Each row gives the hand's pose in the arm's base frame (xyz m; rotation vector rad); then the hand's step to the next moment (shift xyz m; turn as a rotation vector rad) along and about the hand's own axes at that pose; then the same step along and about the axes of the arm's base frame.
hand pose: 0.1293 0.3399 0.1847 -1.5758 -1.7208 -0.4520
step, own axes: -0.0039 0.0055 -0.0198 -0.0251 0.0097 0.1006
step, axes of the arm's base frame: 0.0108 -0.0155 0.0090 -0.0202 0.0544 -0.0865
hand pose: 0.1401 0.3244 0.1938 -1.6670 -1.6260 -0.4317
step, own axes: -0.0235 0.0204 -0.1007 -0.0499 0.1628 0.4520
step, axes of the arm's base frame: 0.0425 -0.0857 0.0442 0.0317 0.2994 -0.3777
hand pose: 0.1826 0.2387 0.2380 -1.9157 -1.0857 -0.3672
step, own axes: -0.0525 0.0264 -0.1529 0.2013 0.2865 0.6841
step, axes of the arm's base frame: 0.0149 -0.1580 0.0407 0.2392 0.5944 -0.4243
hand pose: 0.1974 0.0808 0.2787 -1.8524 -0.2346 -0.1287
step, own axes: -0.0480 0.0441 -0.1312 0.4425 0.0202 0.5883
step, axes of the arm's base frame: -0.0326 -0.1422 -0.0131 0.4168 0.5992 -0.0976
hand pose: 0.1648 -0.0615 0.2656 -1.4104 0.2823 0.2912
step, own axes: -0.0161 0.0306 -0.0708 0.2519 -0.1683 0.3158
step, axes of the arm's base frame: -0.0275 -0.0664 -0.0322 0.3022 0.2977 0.1075
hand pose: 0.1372 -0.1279 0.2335 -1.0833 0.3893 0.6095
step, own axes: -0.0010 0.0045 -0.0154 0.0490 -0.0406 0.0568
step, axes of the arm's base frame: -0.0037 -0.0127 -0.0091 0.0638 0.0511 0.0244
